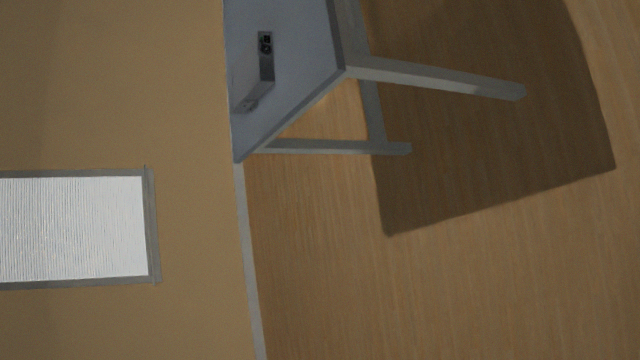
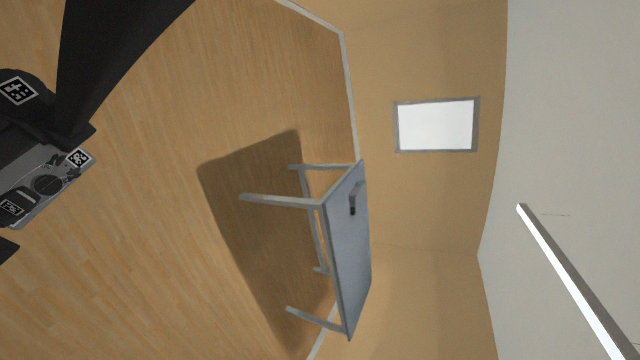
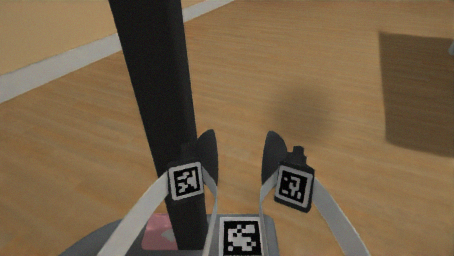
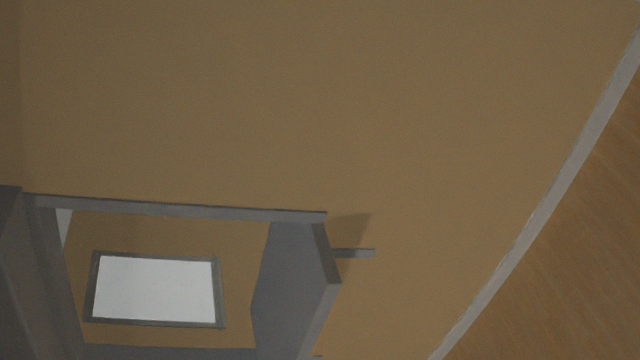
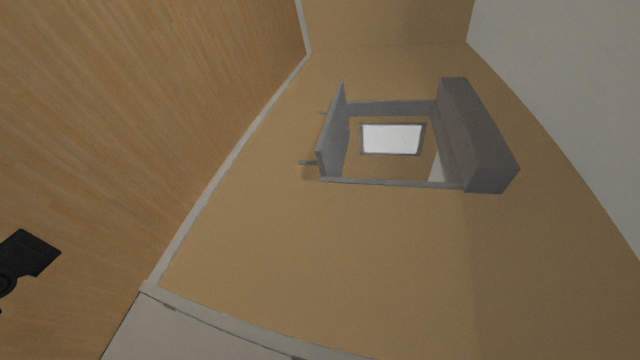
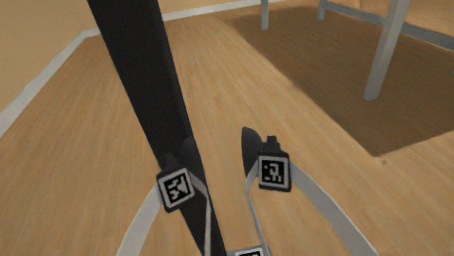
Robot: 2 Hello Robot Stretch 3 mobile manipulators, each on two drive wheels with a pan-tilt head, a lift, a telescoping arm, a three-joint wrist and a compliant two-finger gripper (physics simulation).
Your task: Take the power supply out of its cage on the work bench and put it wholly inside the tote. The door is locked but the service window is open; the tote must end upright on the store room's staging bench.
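Observation:
A long grey box [image 1: 254,77] [image 2: 356,192] with black sockets on its dark end lies on the blue-grey bench [image 1: 300,45] [image 2: 350,270]; I cannot tell the power supply from its cage. The r1 gripper [image 3: 240,157] is open and empty above the floor, away from the box. The r2 gripper [image 6: 218,156] is open and empty above the floor. The service window [image 4: 175,207] [image 5: 385,182] is an open hole in the wall, with a grey ledge [image 4: 285,285] [image 5: 332,140] and a grey housing [image 5: 480,145] on its opposite long side. The tote does not show.
Bench legs [image 1: 440,80] [image 2: 280,200] [image 6: 382,60] stand out over the floor. A black mast [image 3: 157,100] [image 6: 142,80] runs beside each gripper. A pale door [image 5: 165,340] meets the wall near the service window. A bright window pane [image 1: 75,227] [image 2: 435,125] is in the wall beside the bench.

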